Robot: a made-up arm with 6 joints.
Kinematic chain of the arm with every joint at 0, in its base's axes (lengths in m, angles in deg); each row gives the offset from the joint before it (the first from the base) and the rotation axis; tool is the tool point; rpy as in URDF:
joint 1: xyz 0 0 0.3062 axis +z
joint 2: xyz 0 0 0 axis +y
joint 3: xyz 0.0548 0 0.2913 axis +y
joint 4: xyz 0.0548 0 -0.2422 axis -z
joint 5: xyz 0 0 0 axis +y
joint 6: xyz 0.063 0 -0.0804 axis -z
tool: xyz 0 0 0 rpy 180 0 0
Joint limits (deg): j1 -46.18..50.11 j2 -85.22..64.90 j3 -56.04..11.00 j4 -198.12..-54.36 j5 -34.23..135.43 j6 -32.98..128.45
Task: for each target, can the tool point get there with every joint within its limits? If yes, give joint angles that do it. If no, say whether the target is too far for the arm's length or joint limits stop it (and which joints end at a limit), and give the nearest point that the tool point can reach.
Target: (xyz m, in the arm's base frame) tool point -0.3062 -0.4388 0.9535
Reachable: no: too far | nearest point -0.1530 -0.1979 0.6791 | short by 0.396 m
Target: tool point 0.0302 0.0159 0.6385
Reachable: yes | joints -6.05 -71.45 -45.54 -133.30 23.29 -7.69
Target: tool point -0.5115 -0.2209 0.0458
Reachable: no: joint limits stop it (at a limit: joint 1, joint 2) | nearest point -0.0360 -0.0863 0.2069 | short by 0.520 m
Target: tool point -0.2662 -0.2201 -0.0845
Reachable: no: joint limits stop it (at a limit: joint 1, joint 2) | nearest point 0.0216 -0.1319 0.1172 | short by 0.362 m
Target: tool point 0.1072 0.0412 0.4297
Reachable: yes | joints -0.33 -44.31 -25.18 -150.95 -19.32 65.68
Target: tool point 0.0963 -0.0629 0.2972
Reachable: yes | joints -34.85 -23.34 0.95 -118.83 35.88 104.96
